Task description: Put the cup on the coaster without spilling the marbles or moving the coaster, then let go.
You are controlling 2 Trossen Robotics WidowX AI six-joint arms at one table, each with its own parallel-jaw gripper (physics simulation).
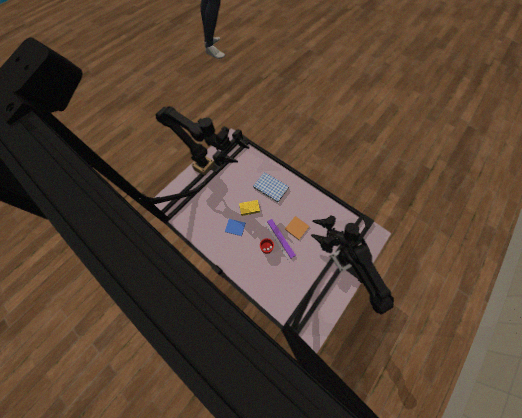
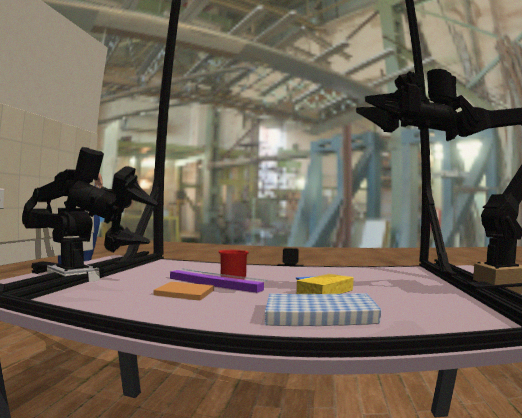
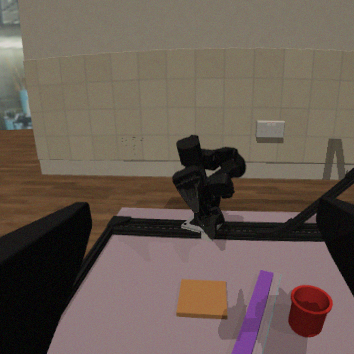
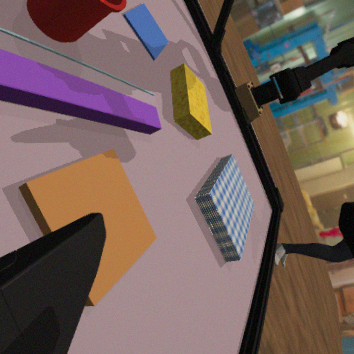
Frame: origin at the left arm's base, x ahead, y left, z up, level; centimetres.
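Where they show: left gripper, fingertip midpoint: (image 1: pixel 243 154) (image 2: pixel 360 104) (image 3: pixel 205 211); right gripper, fingertip midpoint: (image 1: pixel 311 228) (image 2: pixel 153 224) (image 3: pixel 204 226) (image 4: pixel 222 219); left arm's base, origin of the base link: (image 1: pixel 202 162) (image 2: pixel 501 264) (image 4: pixel 255 97); right arm's base, origin of the base link: (image 1: pixel 343 259) (image 2: pixel 72 266).
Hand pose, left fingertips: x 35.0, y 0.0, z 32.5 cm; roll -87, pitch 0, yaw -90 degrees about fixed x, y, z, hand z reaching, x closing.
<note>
Each offset is from my left fingertips to the centre of the thing.
The red cup @[dx +26.6, dy -22.0, dz -34.9 cm] (image 1: pixel 266 242) (image 2: pixel 233 263) (image 3: pixel 306 320) (image 4: pixel 70 20) stands upright on the table with several whitish marbles inside. Two flat squares lie apart from it: an orange one @[dx +34.6, dy -3.2, dz -37.8 cm] (image 1: pixel 297 228) (image 2: pixel 183 290) (image 3: pixel 202 298) (image 4: pixel 127 220) across the purple bar and a blue one @[dx +5.1, dy -21.7, dz -38.1 cm] (image 1: pixel 235 227) (image 4: pixel 146 31); I cannot tell which is the coaster. My left gripper (image 1: pixel 242 153) (image 2: pixel 361 103) is open and empty, raised high, far from the cup. My right gripper (image 1: pixel 313 228) (image 2: pixel 152 223) is open and empty, raised above the table near the orange square, apart from it.
A purple bar @[dx +29.8, dy -14.1, dz -37.3 cm] (image 1: pixel 281 239) (image 2: pixel 216 281) (image 3: pixel 254 312) (image 4: pixel 80 95) with a thin clear pane alongside lies between cup and orange square. A yellow block @[dx +5.6, dy -7.9, dz -36.8 cm] (image 1: pixel 249 207) (image 2: pixel 325 284) (image 4: pixel 190 102) and a blue checked block @[dx +8.6, dy +10.6, dz -37.1 cm] (image 1: pixel 271 187) (image 2: pixel 322 309) (image 4: pixel 230 205) lie nearby. Black rails edge the table.
</note>
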